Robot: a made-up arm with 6 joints. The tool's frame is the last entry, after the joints. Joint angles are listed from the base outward. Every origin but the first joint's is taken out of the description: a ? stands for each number. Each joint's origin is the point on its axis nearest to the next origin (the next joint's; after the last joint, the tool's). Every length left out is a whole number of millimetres.
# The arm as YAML. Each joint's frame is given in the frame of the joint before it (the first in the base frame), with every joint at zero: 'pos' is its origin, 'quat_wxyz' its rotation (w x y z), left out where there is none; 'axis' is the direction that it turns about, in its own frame. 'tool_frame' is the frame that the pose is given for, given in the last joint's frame.
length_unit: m
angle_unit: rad
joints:
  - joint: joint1
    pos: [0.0, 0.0, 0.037]
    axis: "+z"
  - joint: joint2
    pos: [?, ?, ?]
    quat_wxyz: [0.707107, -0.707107, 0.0, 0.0]
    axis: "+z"
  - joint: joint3
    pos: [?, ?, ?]
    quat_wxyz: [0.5, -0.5, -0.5, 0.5]
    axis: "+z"
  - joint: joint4
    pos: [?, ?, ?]
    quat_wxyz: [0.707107, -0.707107, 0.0, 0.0]
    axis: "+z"
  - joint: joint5
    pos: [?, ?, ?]
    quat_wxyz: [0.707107, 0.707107, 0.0, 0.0]
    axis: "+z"
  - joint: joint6
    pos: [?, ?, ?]
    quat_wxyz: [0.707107, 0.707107, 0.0, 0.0]
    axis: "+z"
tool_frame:
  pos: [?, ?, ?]
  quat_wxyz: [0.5, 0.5, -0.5, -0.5]
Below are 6 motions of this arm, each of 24 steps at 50 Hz.
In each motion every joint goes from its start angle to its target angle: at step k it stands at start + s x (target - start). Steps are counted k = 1, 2, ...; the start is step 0. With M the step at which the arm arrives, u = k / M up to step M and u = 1 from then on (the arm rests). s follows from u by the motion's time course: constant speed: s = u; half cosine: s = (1 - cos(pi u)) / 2; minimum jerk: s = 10 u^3 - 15 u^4 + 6 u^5.
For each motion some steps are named. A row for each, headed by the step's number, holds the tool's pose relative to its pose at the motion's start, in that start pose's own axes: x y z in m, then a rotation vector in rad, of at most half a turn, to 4 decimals.
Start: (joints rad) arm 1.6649 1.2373 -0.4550 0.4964 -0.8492 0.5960
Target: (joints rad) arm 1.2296 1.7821 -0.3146 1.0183 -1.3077 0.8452
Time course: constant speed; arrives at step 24
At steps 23, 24:
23: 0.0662 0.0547 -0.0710 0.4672 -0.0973 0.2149
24: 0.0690 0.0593 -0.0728 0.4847 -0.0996 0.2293

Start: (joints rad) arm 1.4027 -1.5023 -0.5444 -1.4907 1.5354 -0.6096
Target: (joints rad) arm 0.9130 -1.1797 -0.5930 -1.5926 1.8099 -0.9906
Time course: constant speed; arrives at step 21
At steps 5, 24:
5: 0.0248 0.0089 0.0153 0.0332 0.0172 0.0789
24: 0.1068 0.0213 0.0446 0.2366 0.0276 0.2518

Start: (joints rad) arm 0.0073 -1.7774 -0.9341 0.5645 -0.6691 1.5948
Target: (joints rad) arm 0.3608 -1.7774 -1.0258 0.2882 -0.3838 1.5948
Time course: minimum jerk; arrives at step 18
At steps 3, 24:
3: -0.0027 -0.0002 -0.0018 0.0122 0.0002 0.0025
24: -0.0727 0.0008 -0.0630 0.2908 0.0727 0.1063

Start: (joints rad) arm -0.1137 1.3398 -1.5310 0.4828 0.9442 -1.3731
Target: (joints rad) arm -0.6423 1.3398 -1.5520 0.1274 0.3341 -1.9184
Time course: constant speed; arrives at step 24
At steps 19, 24:
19: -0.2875 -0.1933 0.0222 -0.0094 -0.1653 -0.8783
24: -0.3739 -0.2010 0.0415 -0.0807 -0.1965 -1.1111

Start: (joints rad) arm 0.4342 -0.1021 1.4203 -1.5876 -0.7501 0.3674
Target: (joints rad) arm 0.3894 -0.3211 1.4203 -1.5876 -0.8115 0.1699
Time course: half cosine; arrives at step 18
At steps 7, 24:
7: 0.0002 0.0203 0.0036 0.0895 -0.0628 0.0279
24: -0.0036 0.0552 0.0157 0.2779 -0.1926 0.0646

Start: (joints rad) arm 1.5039 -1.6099 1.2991 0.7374 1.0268 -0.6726
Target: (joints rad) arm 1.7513 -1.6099 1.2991 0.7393 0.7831 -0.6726
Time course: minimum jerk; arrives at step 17
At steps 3, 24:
3: 0.0001 -0.0017 -0.0011 0.0117 0.0061 -0.0136
24: -0.0079 -0.0277 -0.0293 0.2703 0.1378 -0.3415

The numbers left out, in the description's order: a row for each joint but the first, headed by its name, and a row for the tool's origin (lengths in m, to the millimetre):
joint2: -0.056 -0.323 0.0
joint3: -0.07 -0.005 0.0
joint4: 0.06 -0.26 0.0
joint5: 0.003 -0.026 0.0
joint6: 0.039 0.203 0.0
tool: -0.03 -0.234 0.0

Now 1 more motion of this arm.
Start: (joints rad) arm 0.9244 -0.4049 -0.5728 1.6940 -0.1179 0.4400
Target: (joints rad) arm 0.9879 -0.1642 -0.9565 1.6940 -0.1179 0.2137
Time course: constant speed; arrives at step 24
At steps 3, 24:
3: 0.0026 -0.0102 0.0008 0.0061 -0.0053 -0.0547
24: 0.0073 -0.0813 0.0045 -0.0326 -0.0516 -0.4375

